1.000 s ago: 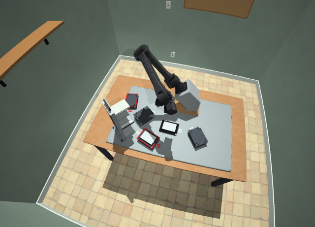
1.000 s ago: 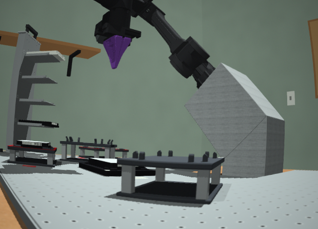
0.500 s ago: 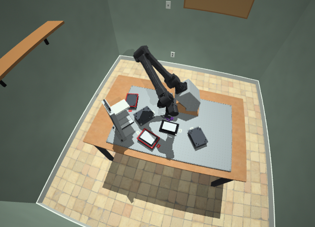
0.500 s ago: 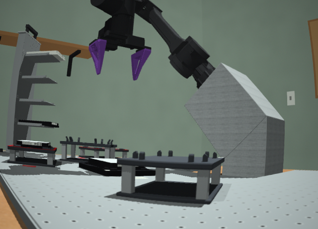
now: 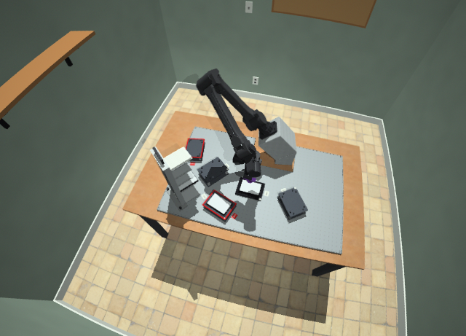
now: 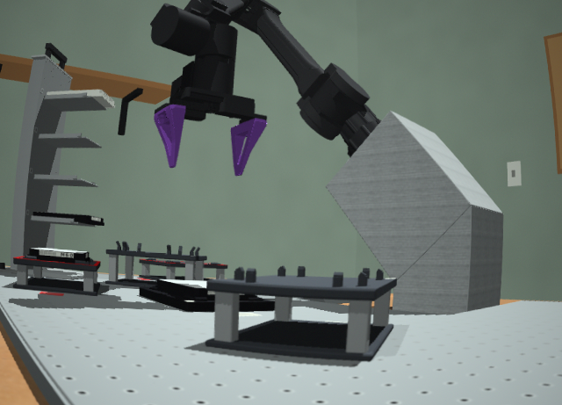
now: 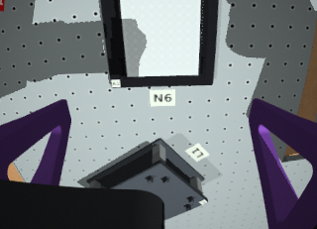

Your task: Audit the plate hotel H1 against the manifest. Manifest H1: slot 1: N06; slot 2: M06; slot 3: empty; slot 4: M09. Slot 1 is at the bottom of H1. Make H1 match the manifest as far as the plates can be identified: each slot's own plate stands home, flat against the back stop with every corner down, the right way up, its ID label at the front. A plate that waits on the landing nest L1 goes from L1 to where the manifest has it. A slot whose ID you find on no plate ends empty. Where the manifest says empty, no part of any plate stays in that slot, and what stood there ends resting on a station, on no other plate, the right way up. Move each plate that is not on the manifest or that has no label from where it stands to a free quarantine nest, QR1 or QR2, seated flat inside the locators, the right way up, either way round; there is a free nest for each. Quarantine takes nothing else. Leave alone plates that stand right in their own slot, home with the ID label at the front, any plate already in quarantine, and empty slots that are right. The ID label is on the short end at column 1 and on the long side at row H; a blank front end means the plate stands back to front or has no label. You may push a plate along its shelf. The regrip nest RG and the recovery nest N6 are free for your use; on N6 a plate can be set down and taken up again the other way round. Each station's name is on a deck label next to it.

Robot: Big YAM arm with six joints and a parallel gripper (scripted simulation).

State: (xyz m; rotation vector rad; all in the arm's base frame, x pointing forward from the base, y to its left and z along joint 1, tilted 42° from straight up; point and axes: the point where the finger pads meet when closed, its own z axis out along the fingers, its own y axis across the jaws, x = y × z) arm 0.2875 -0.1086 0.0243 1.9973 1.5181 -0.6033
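Now: hand 180 mm above the flat black nest. From my hand the other things lie so: regrip nest 100 mm behind, 240 mm to the right, 130 mm below; RG deck label 170 mm behind, 160 mm to the right, 180 mm below; N6 deck label 20 mm ahead, 100 mm to the left, 180 mm below.
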